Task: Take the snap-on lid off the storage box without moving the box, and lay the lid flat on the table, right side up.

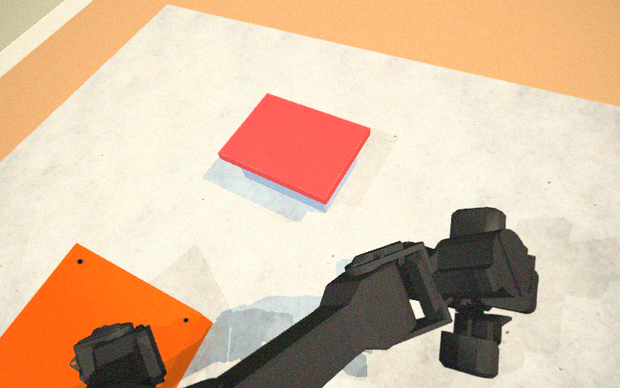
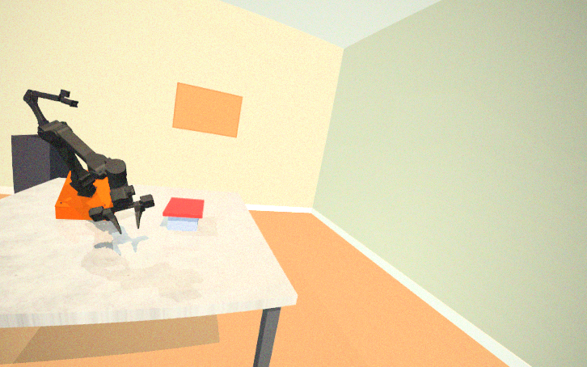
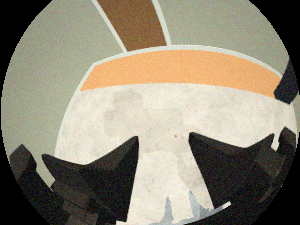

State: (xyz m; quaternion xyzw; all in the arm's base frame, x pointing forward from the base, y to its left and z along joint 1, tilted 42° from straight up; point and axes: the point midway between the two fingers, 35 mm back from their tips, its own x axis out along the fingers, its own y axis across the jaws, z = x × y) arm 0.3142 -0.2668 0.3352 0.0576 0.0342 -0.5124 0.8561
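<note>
Right now the red lid is 130 mm ahead of my gripper tip, 420 mm to the left of it and 50 mm below it. The rest, counted from my gripper tip: storage box (130 mm ahead, 420 mm to the left, 90 mm below).
</note>
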